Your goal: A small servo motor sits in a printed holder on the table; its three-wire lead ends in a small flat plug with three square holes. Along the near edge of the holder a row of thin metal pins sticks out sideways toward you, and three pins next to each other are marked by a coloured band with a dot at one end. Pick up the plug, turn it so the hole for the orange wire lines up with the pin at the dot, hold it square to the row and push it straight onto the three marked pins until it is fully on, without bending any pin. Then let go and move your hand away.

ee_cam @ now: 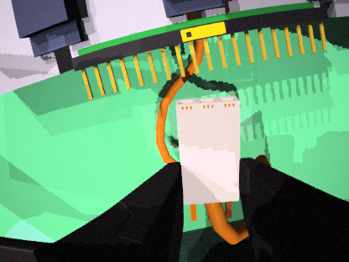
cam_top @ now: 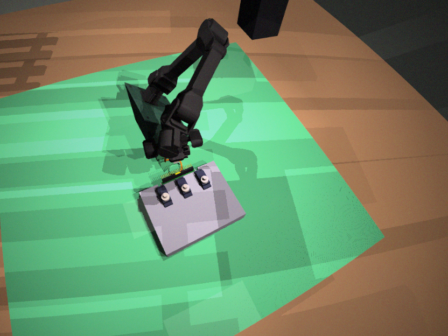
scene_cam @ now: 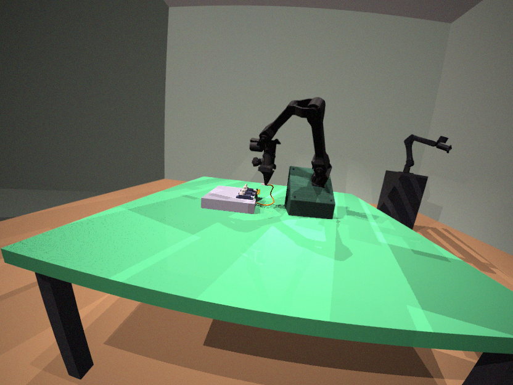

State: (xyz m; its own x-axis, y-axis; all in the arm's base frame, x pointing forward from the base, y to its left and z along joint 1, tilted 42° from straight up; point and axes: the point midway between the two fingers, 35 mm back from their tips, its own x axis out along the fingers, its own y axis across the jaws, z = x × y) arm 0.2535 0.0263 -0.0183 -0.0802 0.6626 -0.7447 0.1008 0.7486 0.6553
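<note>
Right now the yellow band is 40 mm below my gripper tip, 40 mm ahead of it and 10 mm to the right of it. Also, from my gripper tip: grey printed holder (200 mm ahead, 90 mm below); then black pin header (50 mm below, 40 mm ahead, 10 mm to the right).
</note>
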